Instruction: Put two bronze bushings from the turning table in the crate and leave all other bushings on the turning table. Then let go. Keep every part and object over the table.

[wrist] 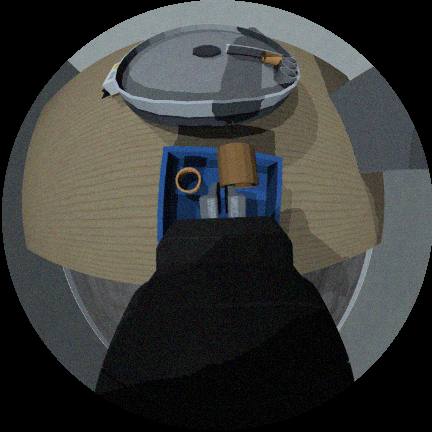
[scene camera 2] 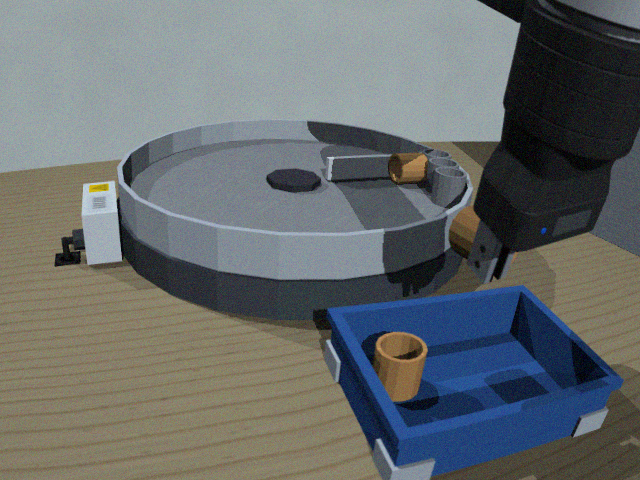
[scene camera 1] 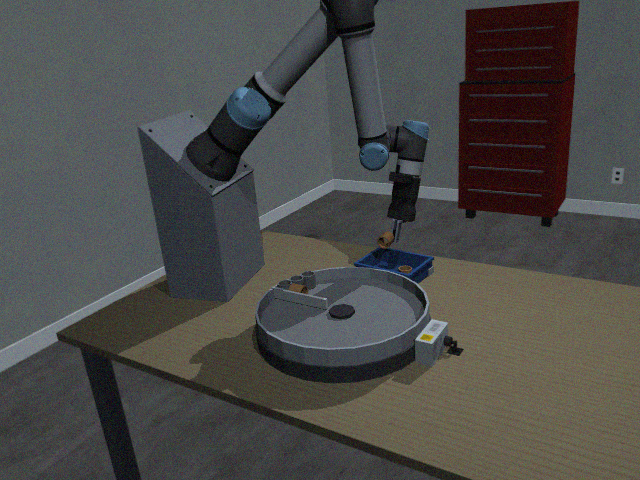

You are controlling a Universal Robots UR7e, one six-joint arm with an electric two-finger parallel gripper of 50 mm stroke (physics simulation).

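Places are measured from the arm's base along level axes (x ahead, y left, z up), in millimetres.
Where they show: gripper, fingertip midpoint: (wrist: 221, 191) (scene camera 2: 485, 270) (scene camera 1: 393, 241); arm's base, origin of the base link: (scene camera 1: 210, 161).
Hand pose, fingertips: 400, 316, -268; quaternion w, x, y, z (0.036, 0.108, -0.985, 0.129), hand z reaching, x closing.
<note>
Each offset is from my fingertips to the top centre of the thing, as dx, dy, dz. "spot": to the spot under its first point.
My gripper (scene camera 1: 397, 230) (scene camera 2: 494, 268) (wrist: 221, 191) is shut on the wall of a bronze bushing {-9, -27, +32} (scene camera 1: 385, 239) (scene camera 2: 465, 232) (wrist: 237, 165) and holds it tilted above the blue crate {-6, +4, -62} (scene camera 1: 431, 258) (scene camera 2: 480, 431) (wrist: 161, 200). Another bronze bushing {+47, -14, -69} (scene camera 1: 405, 269) (scene camera 2: 400, 369) (wrist: 177, 187) stands upright in the crate, at its left side in the scene camera 2 view. A third bronze bushing {-63, -338, -21} (scene camera 1: 298, 288) (scene camera 2: 408, 168) (wrist: 271, 58) lies on its side on the turning table (scene camera 1: 336, 353) (scene camera 2: 248, 253) (wrist: 185, 109). Beside it stand three grey bushings {-91, -271, -21} (scene camera 1: 308, 279) (scene camera 2: 447, 184) (wrist: 286, 76) near the rim.
A straight grey bar {spot: -37, -360, -42} (scene camera 1: 299, 298) (scene camera 2: 359, 168) (wrist: 245, 51) extends inward from the turning table's rim. A dark hub {+82, -333, -51} (scene camera 1: 341, 311) (scene camera 2: 293, 179) (wrist: 206, 51) is at its centre. A white box {+311, -288, -54} (scene camera 1: 430, 342) (scene camera 2: 101, 222) stands at its outer side. The robot's pedestal (scene camera 1: 196, 232) stands behind the table's left part.
</note>
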